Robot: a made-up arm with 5 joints. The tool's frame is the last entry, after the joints.
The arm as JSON. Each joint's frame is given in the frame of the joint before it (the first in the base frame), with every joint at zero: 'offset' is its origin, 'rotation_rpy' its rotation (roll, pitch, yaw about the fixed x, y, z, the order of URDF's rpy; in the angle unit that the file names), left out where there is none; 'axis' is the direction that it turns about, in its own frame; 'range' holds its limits. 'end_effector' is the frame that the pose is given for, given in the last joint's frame.
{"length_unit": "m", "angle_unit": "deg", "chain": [
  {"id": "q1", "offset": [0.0, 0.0, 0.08], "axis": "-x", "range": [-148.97, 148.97]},
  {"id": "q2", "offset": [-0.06, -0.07, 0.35], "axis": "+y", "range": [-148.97, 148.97]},
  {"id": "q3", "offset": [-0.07, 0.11, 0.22], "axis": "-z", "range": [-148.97, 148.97]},
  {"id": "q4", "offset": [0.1, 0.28, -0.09], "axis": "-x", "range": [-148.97, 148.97]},
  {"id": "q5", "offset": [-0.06, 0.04, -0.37], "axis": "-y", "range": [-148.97, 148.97]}
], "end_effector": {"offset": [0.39, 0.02, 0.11]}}
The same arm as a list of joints. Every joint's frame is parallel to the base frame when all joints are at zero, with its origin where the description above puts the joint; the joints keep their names.
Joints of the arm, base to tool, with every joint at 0 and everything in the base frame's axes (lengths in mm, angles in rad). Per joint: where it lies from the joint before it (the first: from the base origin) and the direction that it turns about. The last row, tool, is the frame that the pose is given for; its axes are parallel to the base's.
q1: origin 0 0 80 axis -1 0 0
q2: origin -60 -70 350 axis 0 1 0
q3: origin -70 110 220 axis 0 0 -1
q4: origin 100 280 -90 axis -1 0 0
q5: origin -60 40 -370 axis 0 -1 0
tool: origin 390 20 110
Joint limits (rad, base to tool): -2.6..2.6 -2.6..2.6 -2.6..2.6 -2.6..2.6 -2.6..2.6

